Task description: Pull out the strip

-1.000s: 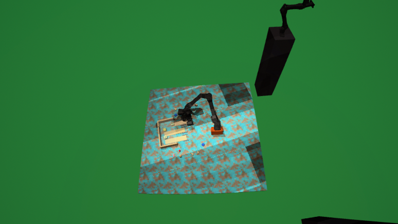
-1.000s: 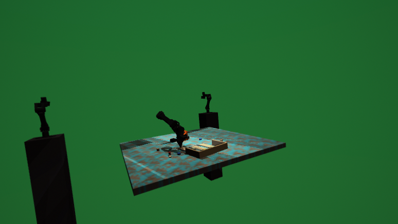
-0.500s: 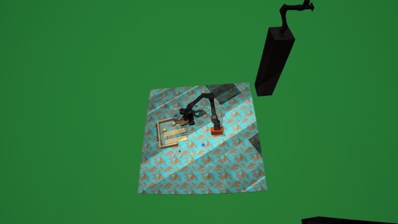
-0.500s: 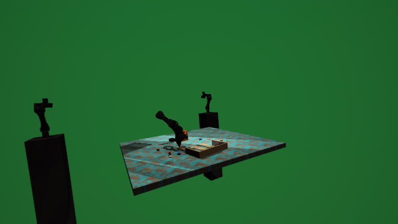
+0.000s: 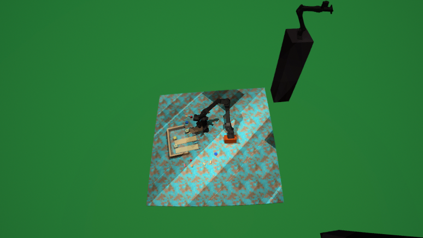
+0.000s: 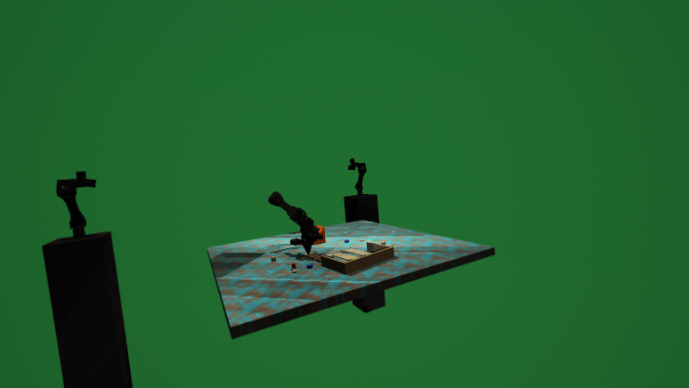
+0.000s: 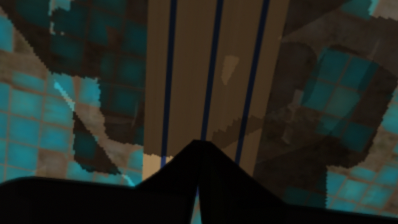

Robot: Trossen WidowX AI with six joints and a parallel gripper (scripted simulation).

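My gripper tip is now 90 mm short of the striped strip and 10 mm to the right of it.
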